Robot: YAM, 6 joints.
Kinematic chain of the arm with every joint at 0, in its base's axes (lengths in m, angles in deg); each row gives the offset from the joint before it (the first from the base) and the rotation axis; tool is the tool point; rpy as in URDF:
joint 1: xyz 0 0 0.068 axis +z
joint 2: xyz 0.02 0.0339 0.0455 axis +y
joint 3: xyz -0.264 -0.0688 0 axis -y
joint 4: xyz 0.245 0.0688 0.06 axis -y
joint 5: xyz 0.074 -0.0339 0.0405 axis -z
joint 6: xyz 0.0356 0 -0.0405 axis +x
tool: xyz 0 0 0 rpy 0 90 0
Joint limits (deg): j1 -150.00..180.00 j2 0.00..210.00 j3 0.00..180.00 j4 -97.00..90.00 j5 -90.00..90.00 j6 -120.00..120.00
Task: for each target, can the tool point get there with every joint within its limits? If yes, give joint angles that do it. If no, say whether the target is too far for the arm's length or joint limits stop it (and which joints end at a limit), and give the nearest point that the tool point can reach.
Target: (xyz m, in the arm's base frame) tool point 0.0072 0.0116 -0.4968
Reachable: no: joint limits stop it (at a limit: joint 2) | nearest point 0.0470 0.0757 -0.3433 | short by 0.171 m
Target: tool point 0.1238 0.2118 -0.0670
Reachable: yes | joints 67.62 148.56 33.53 58.62 71.89 -1.84
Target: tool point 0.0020 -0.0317 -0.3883
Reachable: no: joint limits stop it (at a limit: joint 2) | nearest point 0.0041 -0.0655 -0.3306 | short by 0.067 m
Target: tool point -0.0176 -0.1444 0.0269
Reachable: yes | joints -110.22 135.78 35.79 -67.28 -69.73 65.43
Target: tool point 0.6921 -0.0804 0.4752
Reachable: no: too far | nearest point 0.5681 -0.0660 0.4085 | short by 0.142 m
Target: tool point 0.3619 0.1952 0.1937
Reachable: yes | joints 31.48 115.84 56.48 72.32 39.13 31.48
